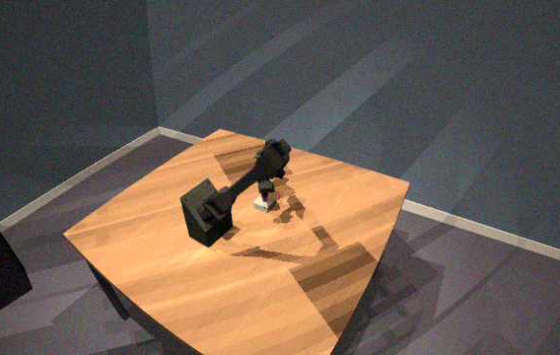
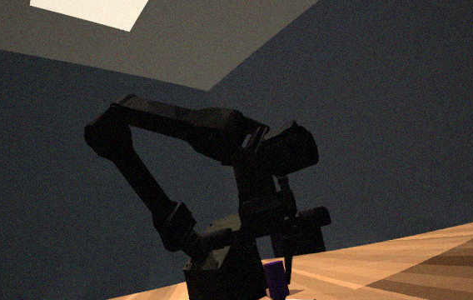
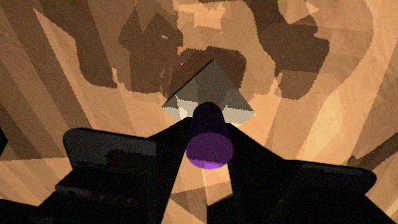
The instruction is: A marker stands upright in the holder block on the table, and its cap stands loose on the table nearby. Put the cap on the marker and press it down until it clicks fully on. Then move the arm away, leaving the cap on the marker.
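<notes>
Now: gripper tip 10 mm below the purple cap.
</notes>
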